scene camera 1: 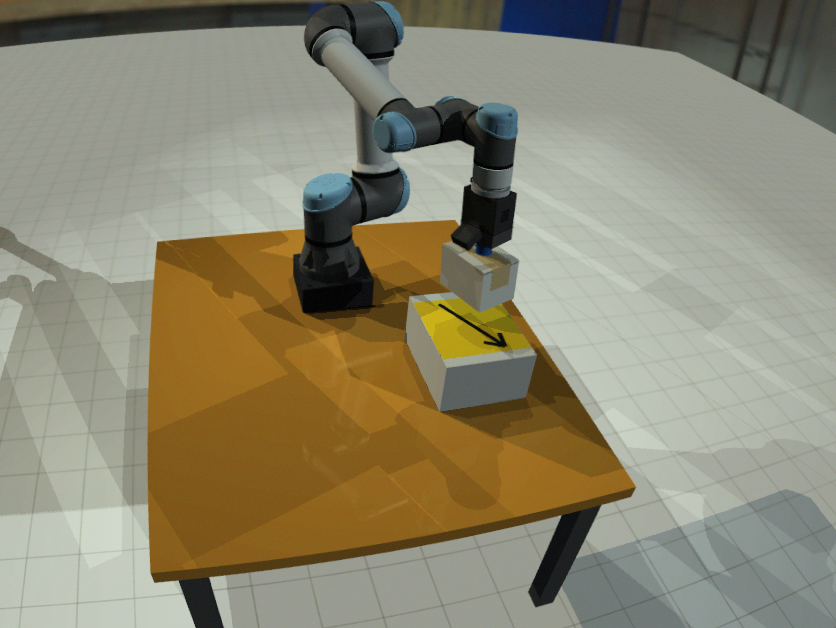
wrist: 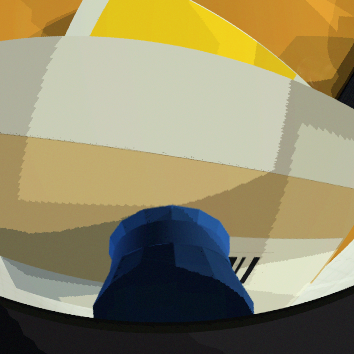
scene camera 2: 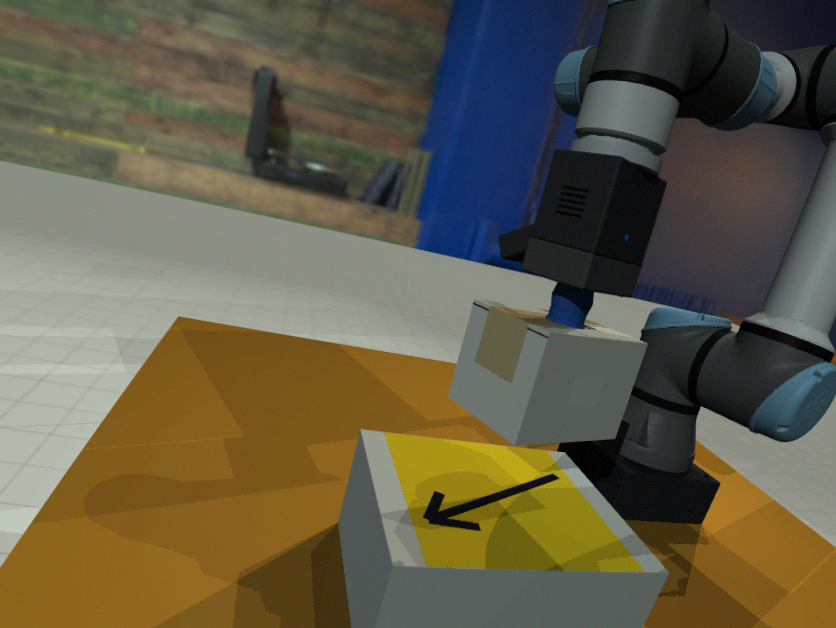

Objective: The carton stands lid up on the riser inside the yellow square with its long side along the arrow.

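The pale carton [scene camera 1: 462, 275] [scene camera 2: 582, 378] [wrist: 160, 110] hangs lid up and about level, with tan tape along its lid and down one end. My suction cup [scene camera 1: 483, 250] [scene camera 2: 569, 307] [wrist: 170, 260] is on its lid and holds it. The carton is apart from the light grey riser [scene camera 1: 486, 386] [scene camera 2: 527, 598], above its far part as seen in scene camera 1. Its long side runs roughly along the black arrow [scene camera 1: 472, 325] [scene camera 2: 492, 497]. The yellow square [scene camera 1: 442, 337] [scene camera 2: 594, 534] [wrist: 160, 25] covers most of the riser's top. The carton's underside is hidden.
The riser stands on the orange-brown table [scene camera 1: 270, 459] [scene camera 2: 283, 392], near its right edge in scene camera 1. The arm's black base [scene camera 1: 336, 290] [scene camera 2: 675, 496] stands at the back of the table, to the riser's left in scene camera 1.
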